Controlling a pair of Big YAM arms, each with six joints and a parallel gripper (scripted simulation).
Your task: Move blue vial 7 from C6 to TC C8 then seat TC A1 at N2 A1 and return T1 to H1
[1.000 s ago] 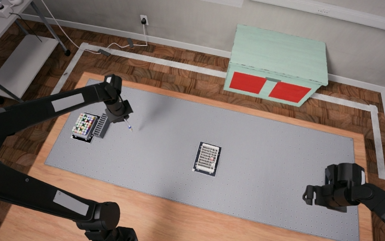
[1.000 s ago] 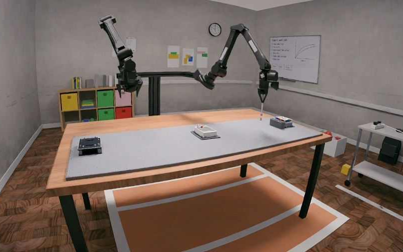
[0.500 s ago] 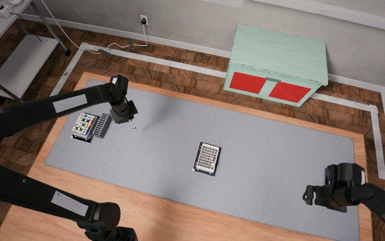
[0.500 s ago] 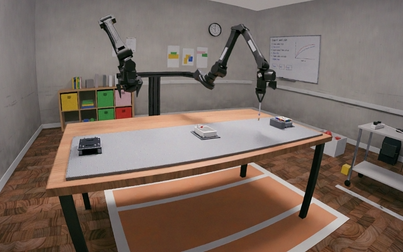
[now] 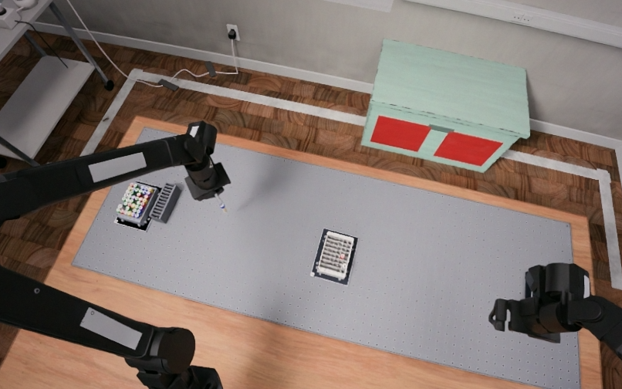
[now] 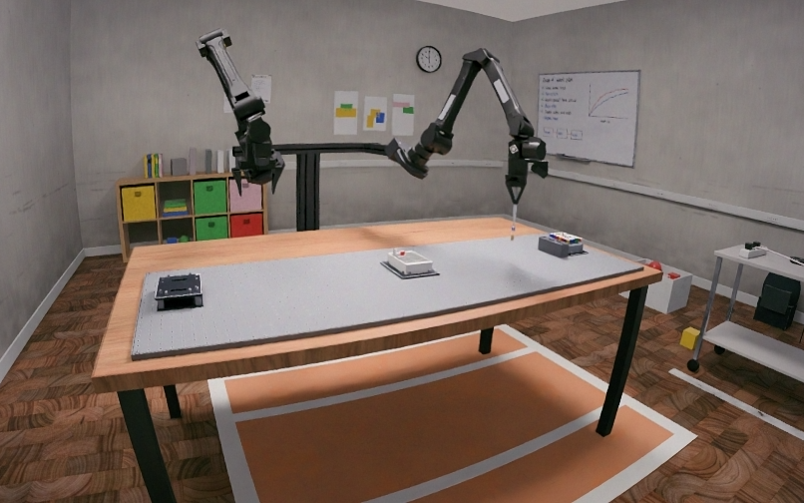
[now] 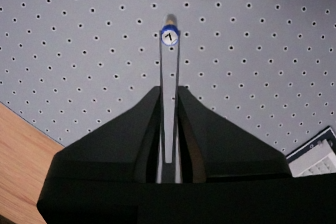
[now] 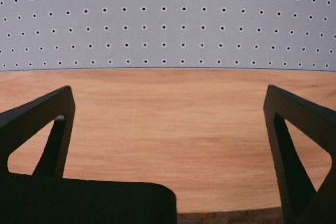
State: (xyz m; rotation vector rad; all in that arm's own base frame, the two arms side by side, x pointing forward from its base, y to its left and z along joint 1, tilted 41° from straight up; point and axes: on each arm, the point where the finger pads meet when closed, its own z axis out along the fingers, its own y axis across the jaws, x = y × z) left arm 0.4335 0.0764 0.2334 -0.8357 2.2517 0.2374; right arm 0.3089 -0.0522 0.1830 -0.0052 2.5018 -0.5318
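My left gripper is now 30 mm above the forceps T1. The rest, counted from my left hand: dark nest N2: 1040 mm to the right, 170 mm below, 40 mm ahead; white tube carrier TC: 370 mm to the right, 180 mm below, 20 mm behind; grey slotted holder H1: 220 mm to the left, 190 mm below, 20 mm behind.
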